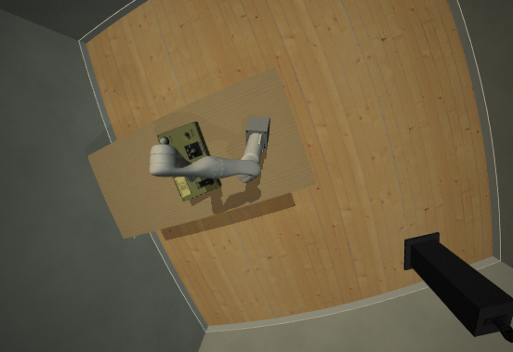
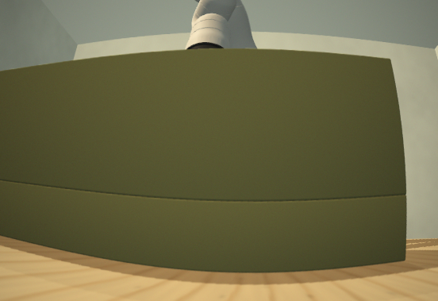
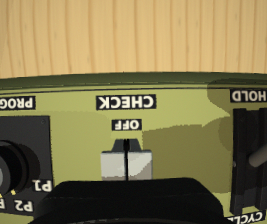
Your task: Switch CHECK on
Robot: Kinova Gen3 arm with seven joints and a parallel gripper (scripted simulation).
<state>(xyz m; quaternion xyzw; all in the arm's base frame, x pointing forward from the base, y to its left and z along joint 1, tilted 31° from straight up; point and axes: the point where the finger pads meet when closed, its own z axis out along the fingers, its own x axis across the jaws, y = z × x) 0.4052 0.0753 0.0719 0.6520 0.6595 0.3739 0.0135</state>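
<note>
The check toggle is 4 cm ahead of my hand, 1 cm to the left of it and 3 cm below it. From my hand the other things lie so: black ball lever 1 cm behind, 12 cm to the left, 1 cm below; mode push button 7 cm ahead, 23 cm to the right, 2 cm below; olive console 7 cm ahead, 5 cm to the right, 5 cm below.
</note>
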